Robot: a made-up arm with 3 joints.
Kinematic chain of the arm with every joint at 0, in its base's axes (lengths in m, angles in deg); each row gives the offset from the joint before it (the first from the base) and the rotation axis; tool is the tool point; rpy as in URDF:
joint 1: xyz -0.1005 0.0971 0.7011 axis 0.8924 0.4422 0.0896
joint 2: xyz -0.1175 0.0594 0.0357 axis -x
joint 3: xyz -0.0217 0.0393 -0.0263 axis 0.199 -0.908 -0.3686
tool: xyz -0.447 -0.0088 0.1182 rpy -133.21 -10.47 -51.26
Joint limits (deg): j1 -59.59..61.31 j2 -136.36..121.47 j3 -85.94..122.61
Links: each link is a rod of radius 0.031 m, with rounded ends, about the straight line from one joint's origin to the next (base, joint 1, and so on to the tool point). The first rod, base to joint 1, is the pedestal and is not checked.
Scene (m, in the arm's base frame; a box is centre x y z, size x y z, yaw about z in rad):
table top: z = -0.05
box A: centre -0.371 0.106 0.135 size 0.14 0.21 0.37 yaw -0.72
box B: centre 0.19 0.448 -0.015 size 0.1 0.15 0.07 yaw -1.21
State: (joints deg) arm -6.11 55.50 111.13
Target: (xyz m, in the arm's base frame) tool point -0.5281 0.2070 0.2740
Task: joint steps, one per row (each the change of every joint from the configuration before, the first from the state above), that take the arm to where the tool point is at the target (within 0.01 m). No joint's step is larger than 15 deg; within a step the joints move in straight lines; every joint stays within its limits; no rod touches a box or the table.
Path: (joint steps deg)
1: -8.91 -12.93 -1.32
2: -8.92 -12.93 -1.33
3: -8.91 -12.93 -1.32
4: -8.91 -12.93 -1.33
5: -8.92 -12.92 -1.32
6: -8.91 -12.93 -1.32
7: 11.25 0.96 -12.37
8: 11.24 0.96 -12.37
9: 11.25 0.96 -12.38
10: 11.24 0.96 -12.37
11: 11.25 0.95 -12.37
12: -10.64 4.17 2.54
13: -10.65 4.17 2.53
14: -10.64 4.16 2.54

